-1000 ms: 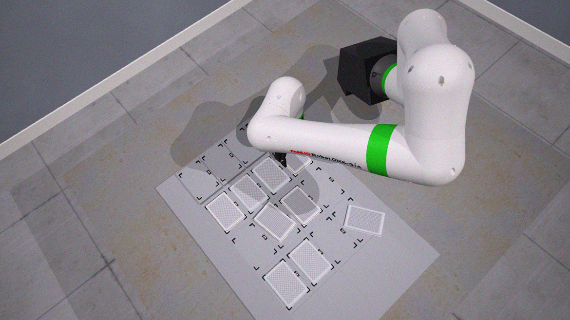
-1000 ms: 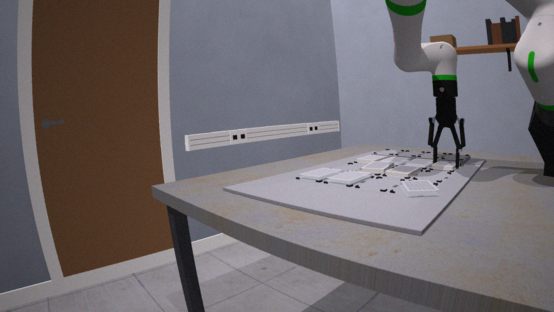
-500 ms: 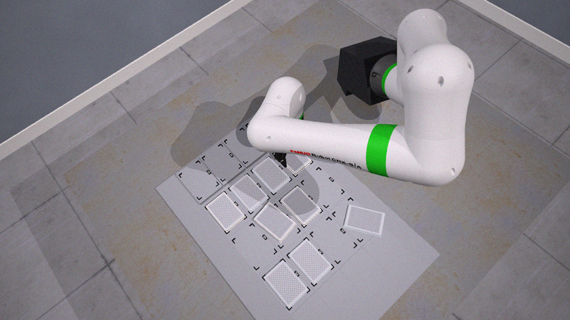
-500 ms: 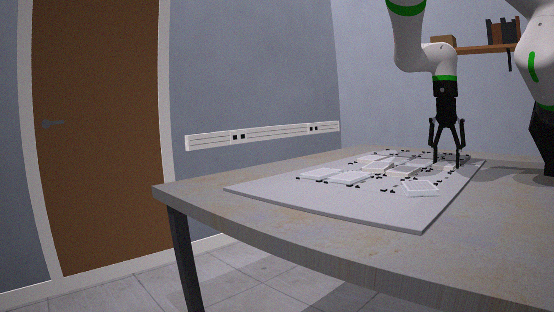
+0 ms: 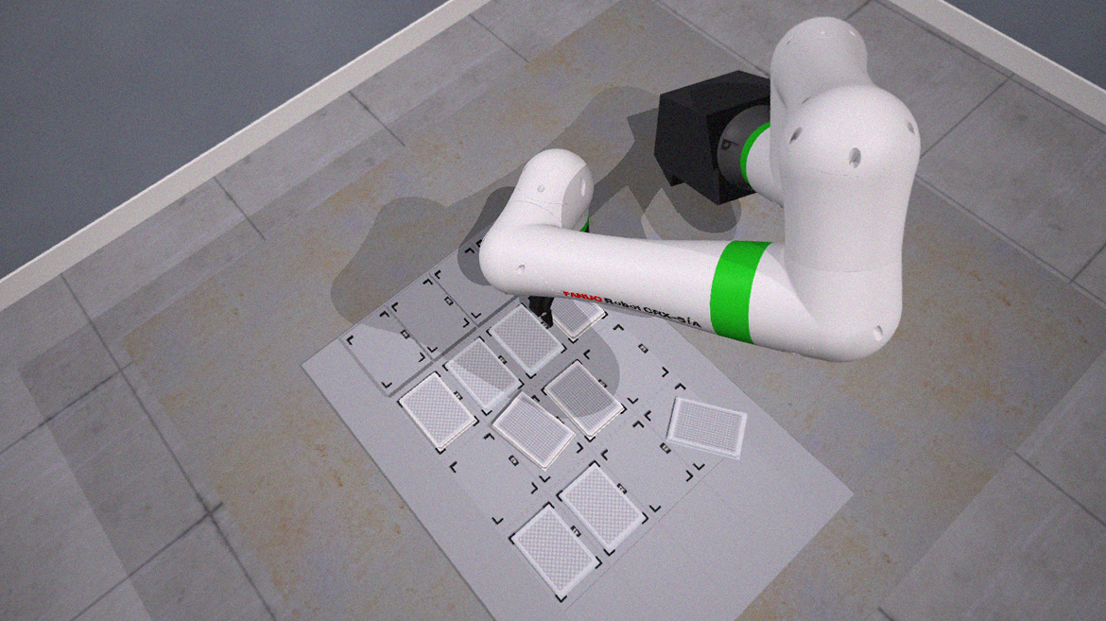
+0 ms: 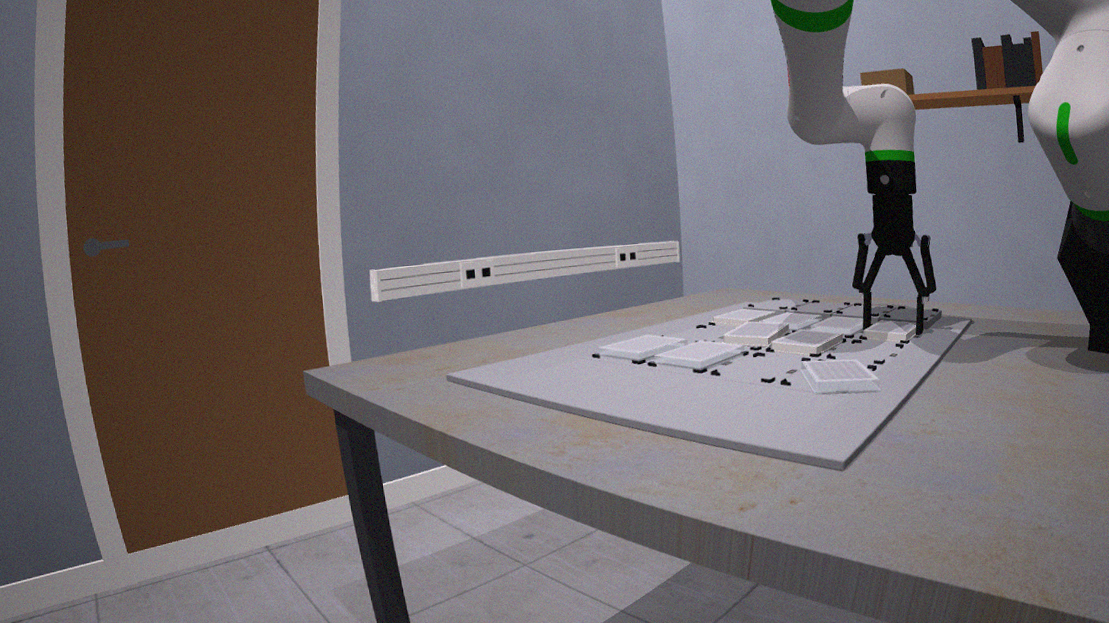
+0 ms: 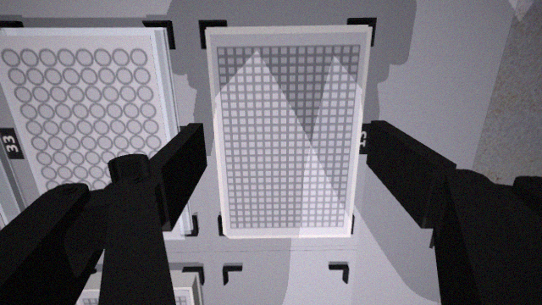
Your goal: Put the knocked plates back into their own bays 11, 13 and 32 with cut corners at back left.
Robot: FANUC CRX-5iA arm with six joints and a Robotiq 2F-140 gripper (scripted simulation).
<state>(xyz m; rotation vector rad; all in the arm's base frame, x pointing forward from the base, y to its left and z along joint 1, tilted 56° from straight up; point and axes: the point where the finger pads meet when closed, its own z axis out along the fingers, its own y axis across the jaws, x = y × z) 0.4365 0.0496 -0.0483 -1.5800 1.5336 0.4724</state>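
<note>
My hand is 2 cm above the plate.
</note>
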